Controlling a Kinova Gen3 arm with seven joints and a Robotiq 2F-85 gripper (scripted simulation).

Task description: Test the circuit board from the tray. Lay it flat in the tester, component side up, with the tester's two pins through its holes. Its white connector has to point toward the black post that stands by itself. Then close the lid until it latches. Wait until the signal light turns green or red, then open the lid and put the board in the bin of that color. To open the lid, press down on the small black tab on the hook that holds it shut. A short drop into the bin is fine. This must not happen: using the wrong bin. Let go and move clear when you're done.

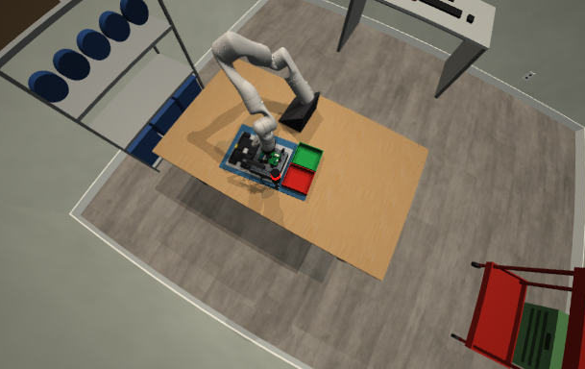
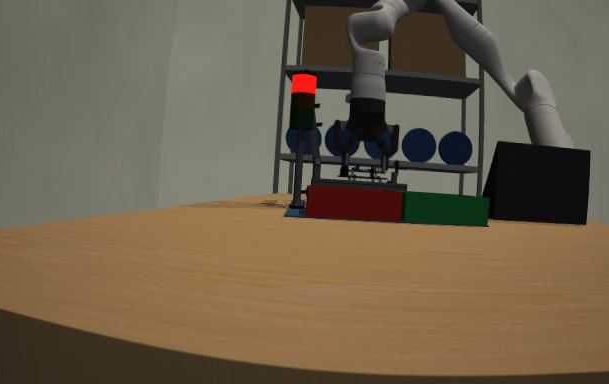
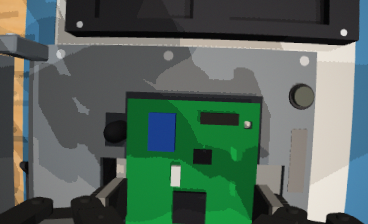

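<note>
Right now my hand is 10 mm above the green circuit board. From my hand the other things lie so: tester lid: 120 mm ahead, 10 mm to the left, 100 mm above; then red bin: 30 mm ahead, 200 mm to the left, 70 mm below; then green bin: 120 mm behind, 190 mm to the left, 70 mm below.
</note>
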